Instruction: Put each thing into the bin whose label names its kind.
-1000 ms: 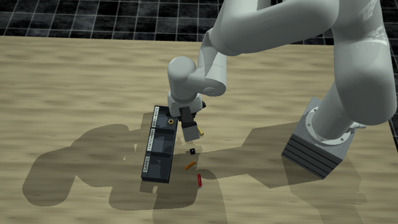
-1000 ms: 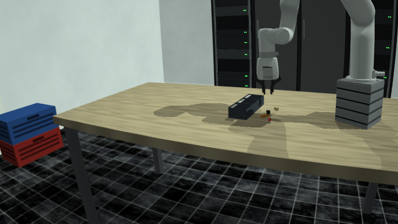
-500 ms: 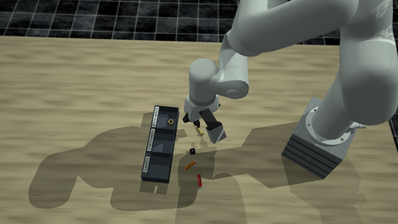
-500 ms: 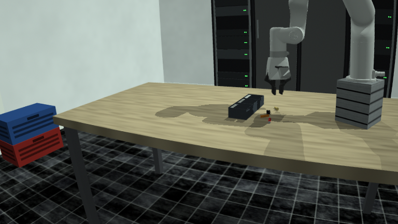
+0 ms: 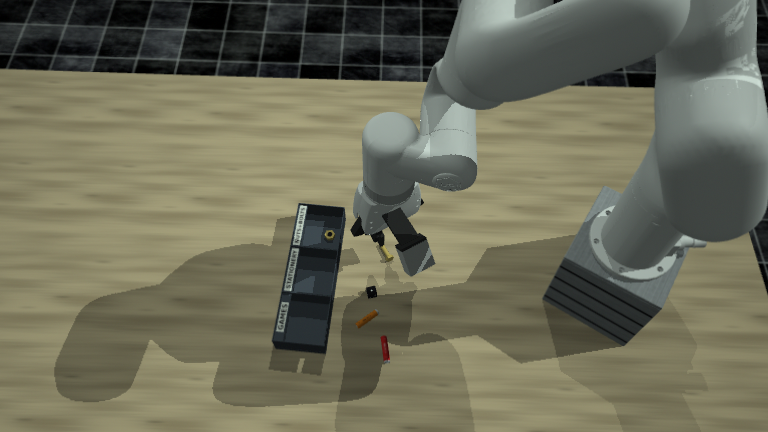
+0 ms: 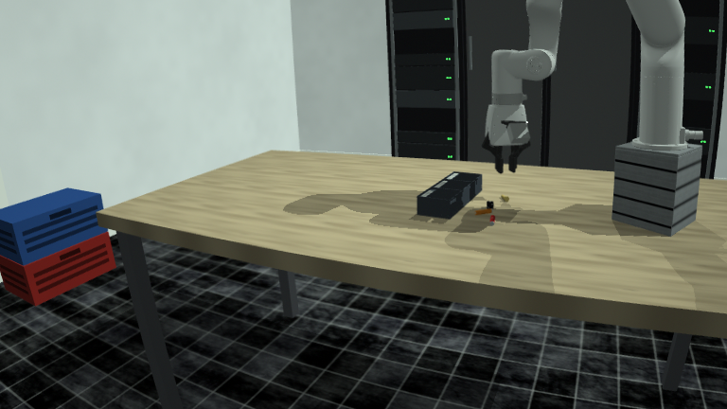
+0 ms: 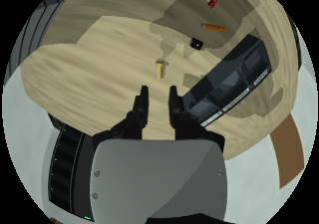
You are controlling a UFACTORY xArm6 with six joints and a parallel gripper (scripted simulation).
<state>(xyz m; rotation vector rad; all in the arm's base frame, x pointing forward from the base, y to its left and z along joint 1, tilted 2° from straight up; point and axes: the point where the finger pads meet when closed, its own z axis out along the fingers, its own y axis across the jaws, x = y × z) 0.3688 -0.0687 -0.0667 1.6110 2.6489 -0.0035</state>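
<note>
Right now my hand is 9 cm above the brass bolt and 1 cm to the right of it. The rest, counted from my hand: brass nut (10 cm ahead, 8 cm below, 3 cm to the right); then black die (9 cm below, 8 cm to the left, 3 cm ahead); then orange stick (12 cm to the left, 9 cm below, 3 cm ahead).
</note>
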